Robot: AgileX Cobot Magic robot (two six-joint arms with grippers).
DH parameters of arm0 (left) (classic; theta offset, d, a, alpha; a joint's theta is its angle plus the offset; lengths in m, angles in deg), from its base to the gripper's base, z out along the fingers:
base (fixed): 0 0 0 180
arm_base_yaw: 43.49 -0.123 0 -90
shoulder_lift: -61.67 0 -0.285 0
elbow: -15.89 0 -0.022 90
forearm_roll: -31.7 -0.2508 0 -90
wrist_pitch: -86.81 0 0.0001 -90
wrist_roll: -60.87 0.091 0 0
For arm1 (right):
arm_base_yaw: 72.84 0.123 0 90
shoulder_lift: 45.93 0 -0.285 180
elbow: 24.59 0 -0.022 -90
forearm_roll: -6.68 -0.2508 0 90
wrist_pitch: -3.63 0 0.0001 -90
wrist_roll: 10.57 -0.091 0 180
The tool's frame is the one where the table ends.
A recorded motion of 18 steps. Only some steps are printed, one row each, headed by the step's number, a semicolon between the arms.
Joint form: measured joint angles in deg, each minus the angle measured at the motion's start. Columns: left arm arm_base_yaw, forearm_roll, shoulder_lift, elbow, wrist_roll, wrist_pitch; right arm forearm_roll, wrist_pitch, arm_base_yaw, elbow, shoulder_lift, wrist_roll.
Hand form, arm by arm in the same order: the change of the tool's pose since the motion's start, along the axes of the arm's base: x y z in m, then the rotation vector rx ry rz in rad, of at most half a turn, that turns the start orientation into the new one. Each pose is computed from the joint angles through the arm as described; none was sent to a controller.
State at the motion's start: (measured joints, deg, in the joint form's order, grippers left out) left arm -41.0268 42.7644 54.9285 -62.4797 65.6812 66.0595; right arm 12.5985 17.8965 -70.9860 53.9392 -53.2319 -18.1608
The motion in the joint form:
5: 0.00 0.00 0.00 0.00 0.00 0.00; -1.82 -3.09 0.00 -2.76 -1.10 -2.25
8: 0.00 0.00 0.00 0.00 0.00 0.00; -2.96 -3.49 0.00 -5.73 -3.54 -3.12
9: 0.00 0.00 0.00 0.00 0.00 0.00; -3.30 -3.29 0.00 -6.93 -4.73 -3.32
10: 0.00 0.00 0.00 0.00 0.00 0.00; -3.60 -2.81 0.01 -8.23 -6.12 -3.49
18: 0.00 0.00 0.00 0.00 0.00 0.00; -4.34 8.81 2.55 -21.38 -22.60 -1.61
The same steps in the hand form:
5: 0.0000 0.0000 0.0000 0.0000 0.0000 0.0000; 0.0005 0.0011 0.0200 0.0728 -0.0811 0.0022
8: 0.0000 0.0000 0.0000 0.0000 0.0000 0.0000; 0.0022 0.0015 0.0357 0.1082 -0.0964 0.0026
9: 0.0000 0.0000 0.0000 0.0000 0.0000 0.0000; 0.0033 0.0016 0.0412 0.1175 -0.0928 0.0022
10: 0.0000 0.0000 0.0000 0.0000 0.0000 0.0000; 0.0048 0.0018 0.0467 0.1254 -0.0827 0.0013
18: 0.0000 0.0000 0.0000 0.0000 0.0000 0.0000; 0.0320 0.0063 0.0851 0.0936 0.1796 0.0317

